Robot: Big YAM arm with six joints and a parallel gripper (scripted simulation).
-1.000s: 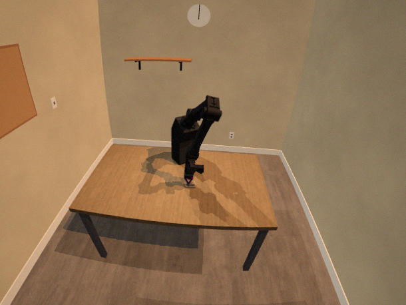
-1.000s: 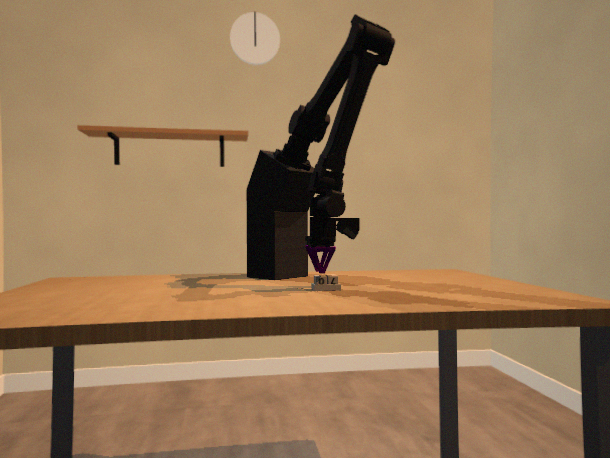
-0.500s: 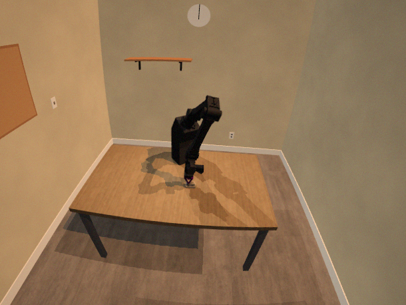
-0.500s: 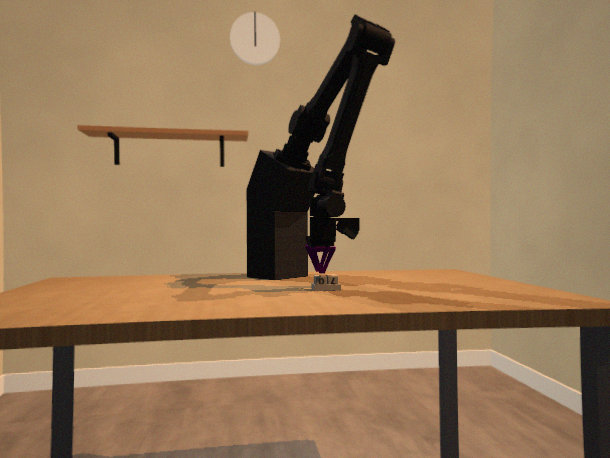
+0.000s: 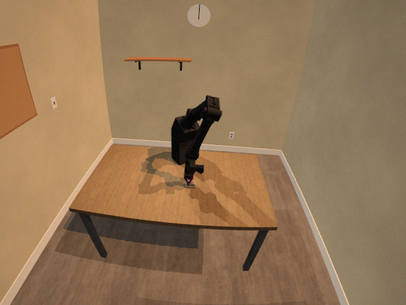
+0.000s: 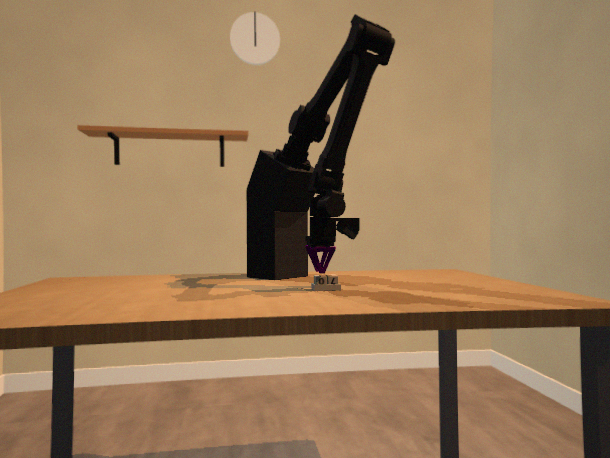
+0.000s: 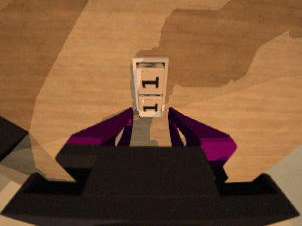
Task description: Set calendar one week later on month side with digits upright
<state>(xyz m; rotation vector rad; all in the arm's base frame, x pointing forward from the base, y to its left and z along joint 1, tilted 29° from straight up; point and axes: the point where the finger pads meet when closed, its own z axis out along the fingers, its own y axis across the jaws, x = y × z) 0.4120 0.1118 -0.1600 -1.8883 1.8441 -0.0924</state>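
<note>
Now: the tray 5 cm below my hand and 2 cm to the left of it.
</note>
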